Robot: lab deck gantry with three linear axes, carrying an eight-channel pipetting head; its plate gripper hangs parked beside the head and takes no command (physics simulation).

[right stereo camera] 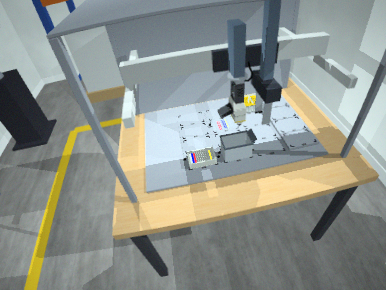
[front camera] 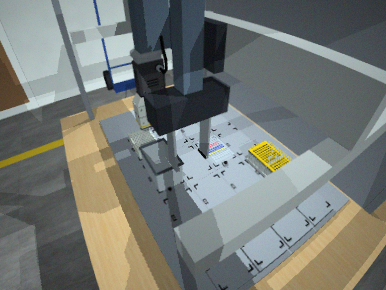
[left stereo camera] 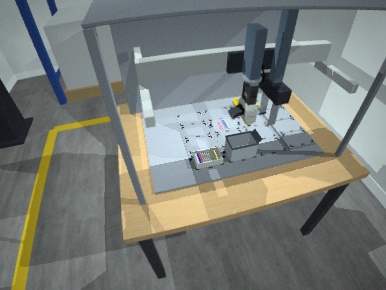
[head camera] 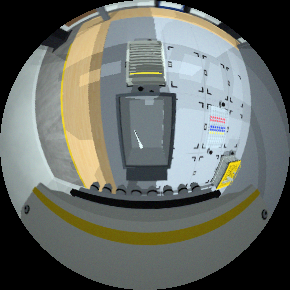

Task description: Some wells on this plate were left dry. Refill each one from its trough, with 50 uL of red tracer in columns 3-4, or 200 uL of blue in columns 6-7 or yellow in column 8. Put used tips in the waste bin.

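The pipetting head (front camera: 141, 112) (left stereo camera: 248, 111) (right stereo camera: 238, 110) hangs high near the waste bin (front camera: 157, 172) (head camera: 120, 131) (left stereo camera: 240, 150) (right stereo camera: 237, 151). Its dark nozzles (head camera: 152, 191) show no tips in the head view. A pale tip (head camera: 138, 139) lies inside the bin. The plate (front camera: 217, 146) (head camera: 218, 127) (left stereo camera: 222, 124) (right stereo camera: 222, 124) has red, blue and yellow rows; single wells are too small to judge. The trough block (front camera: 143, 137) (head camera: 146, 62) (left stereo camera: 207, 158) (right stereo camera: 202, 157) stands beside the bin. The parked plate gripper (front camera: 189, 155) (left stereo camera: 267, 118) is open and empty, its paddles apart.
The yellow tip rack (front camera: 270, 155) (head camera: 229, 174) (right stereo camera: 250, 100) stands at the plate's other side from the bin, with uneven gaps in its top. The pale gantry beam (front camera: 260, 200) crosses above the deck. The trough block and bin stand along the deck's front edge.
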